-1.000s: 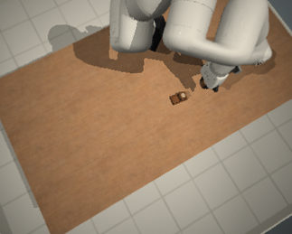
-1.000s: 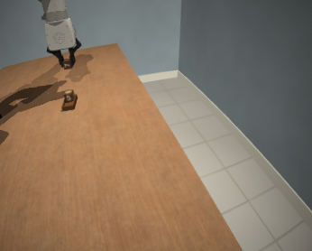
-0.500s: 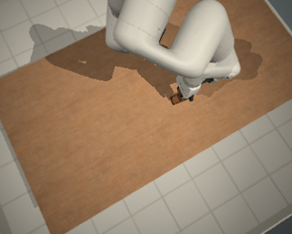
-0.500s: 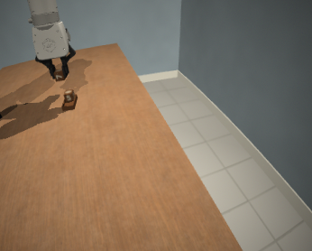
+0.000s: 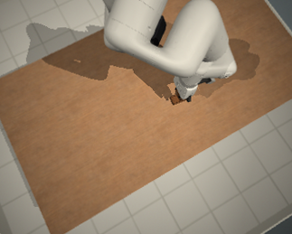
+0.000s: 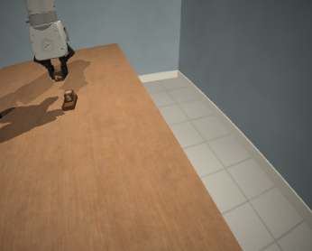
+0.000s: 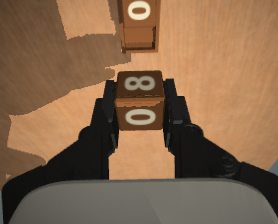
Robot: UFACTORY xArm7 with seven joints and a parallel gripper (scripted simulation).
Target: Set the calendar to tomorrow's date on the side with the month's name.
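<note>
My gripper is now 110 mm above the brown wooden cube, 30 mm to the right of it and 10 mm short of it. From my hand the other things lie so: brown wooden tray 130 mm below, 20 mm to the left.
</note>
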